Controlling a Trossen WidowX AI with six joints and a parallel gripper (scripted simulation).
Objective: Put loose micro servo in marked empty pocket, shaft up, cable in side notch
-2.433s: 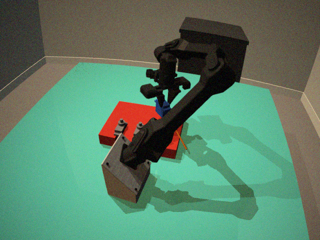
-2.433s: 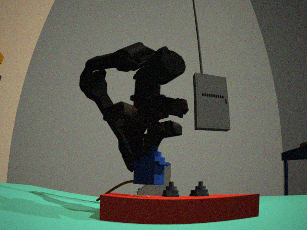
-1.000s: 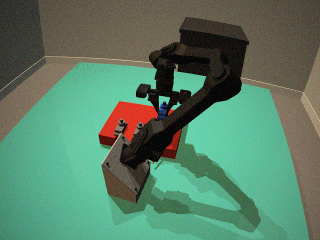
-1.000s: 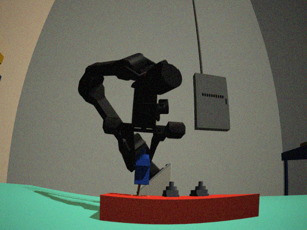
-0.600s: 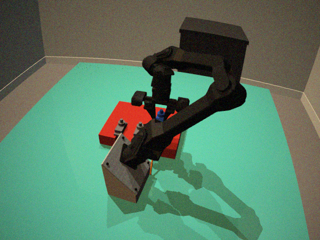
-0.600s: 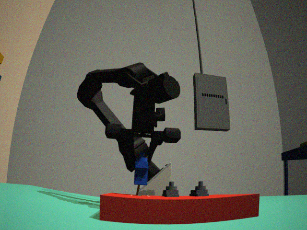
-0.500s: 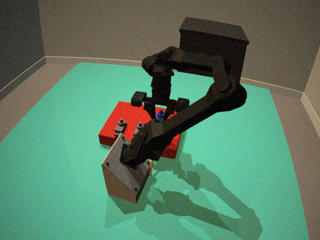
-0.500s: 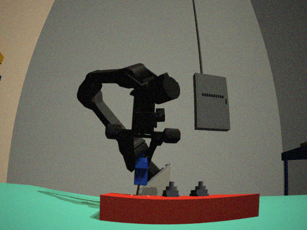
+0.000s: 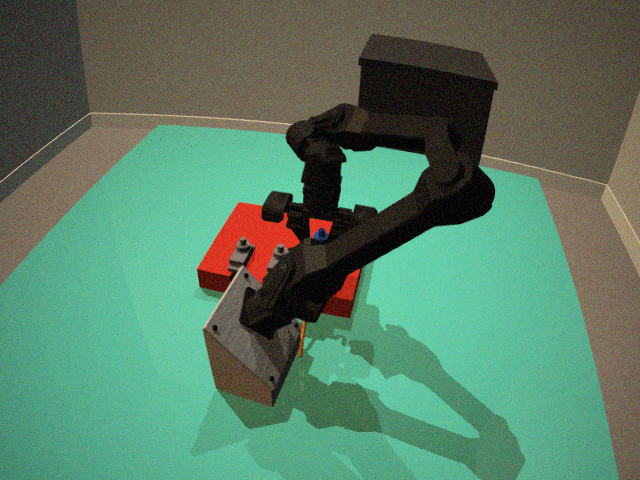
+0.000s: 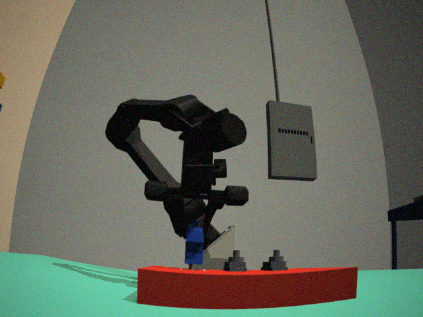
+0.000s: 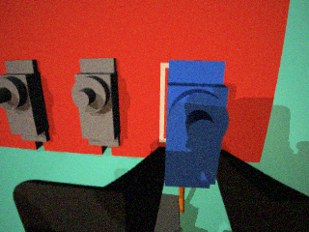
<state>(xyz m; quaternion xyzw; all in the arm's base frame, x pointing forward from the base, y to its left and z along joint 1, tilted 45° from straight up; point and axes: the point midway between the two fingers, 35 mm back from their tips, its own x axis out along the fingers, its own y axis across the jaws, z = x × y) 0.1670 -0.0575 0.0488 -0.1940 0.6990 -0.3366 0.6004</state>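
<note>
Now: gripper tip 13 cm short of the red deck, 8 cm above it and 6 cm to the right of it.
</note>
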